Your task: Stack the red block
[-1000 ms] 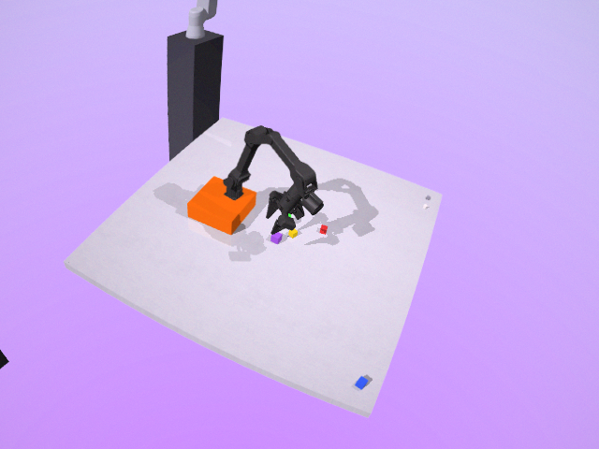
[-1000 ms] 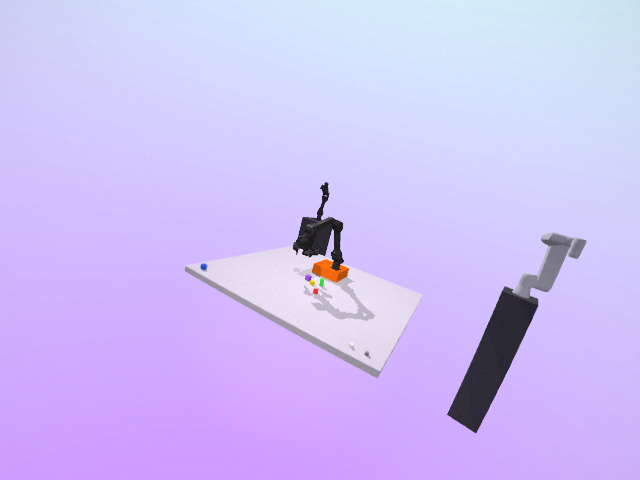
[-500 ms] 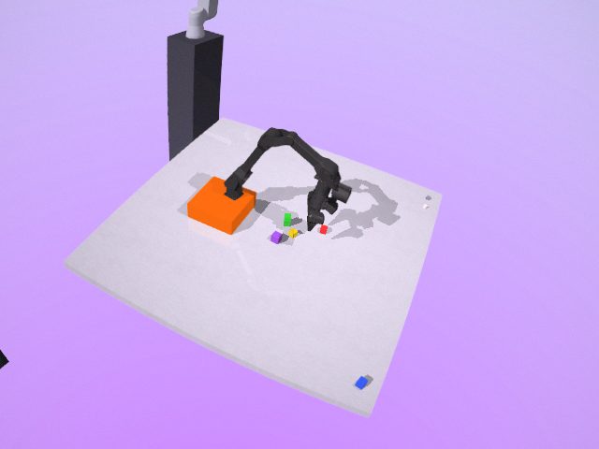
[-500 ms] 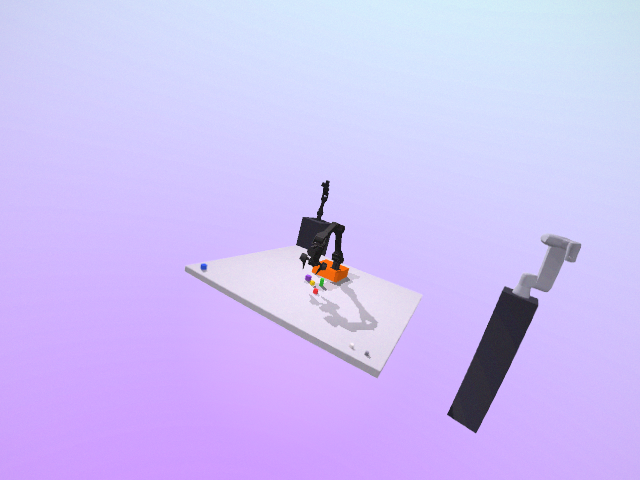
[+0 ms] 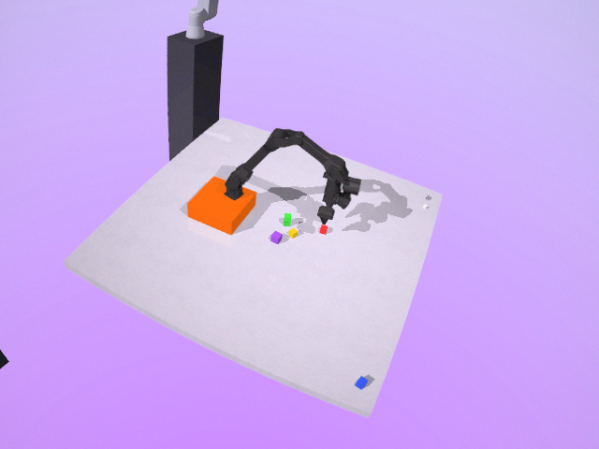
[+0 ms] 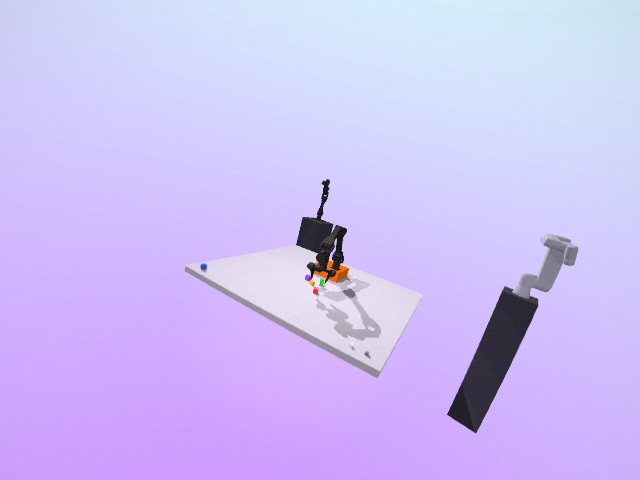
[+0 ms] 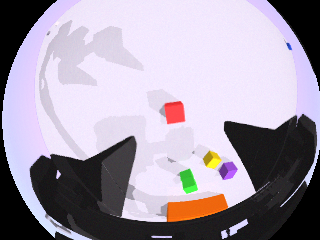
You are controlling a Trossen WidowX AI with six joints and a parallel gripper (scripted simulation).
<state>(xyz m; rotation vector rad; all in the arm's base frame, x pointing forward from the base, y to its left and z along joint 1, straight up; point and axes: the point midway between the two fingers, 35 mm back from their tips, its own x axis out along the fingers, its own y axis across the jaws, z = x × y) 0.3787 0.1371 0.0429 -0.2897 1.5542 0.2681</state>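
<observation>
The red block is 70 mm below my gripper tip. The rest, counted from my gripper tip: blue block (490 mm ahead, 540 mm to the right, 70 mm below); purple block (120 mm behind, 170 mm to the right, 70 mm below); yellow block (80 mm behind, 100 mm to the right, 70 mm below).
</observation>
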